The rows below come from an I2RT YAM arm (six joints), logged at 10 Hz.
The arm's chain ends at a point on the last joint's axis. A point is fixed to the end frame.
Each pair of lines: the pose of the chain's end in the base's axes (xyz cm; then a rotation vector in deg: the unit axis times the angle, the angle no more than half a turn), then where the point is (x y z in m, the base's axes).
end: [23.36 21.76 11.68 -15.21 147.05 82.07]
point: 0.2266 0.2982 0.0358
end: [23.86 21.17 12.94 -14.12 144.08 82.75]
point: 0.2361 0.2947 0.0506
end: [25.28 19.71 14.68 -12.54 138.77 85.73]
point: 0.2560 0.2854 0.0739
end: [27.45 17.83 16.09 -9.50 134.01 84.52]
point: 0.2878 0.2681 0.0911
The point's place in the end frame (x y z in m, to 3 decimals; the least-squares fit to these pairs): 0.022 -0.023 0.110
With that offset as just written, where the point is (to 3 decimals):
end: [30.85 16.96 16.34 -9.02 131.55 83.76]
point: 0.326 0.260 0.095
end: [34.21 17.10 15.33 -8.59 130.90 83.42]
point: 0.362 0.261 0.085
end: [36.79 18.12 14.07 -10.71 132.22 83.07]
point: 0.385 0.271 0.071
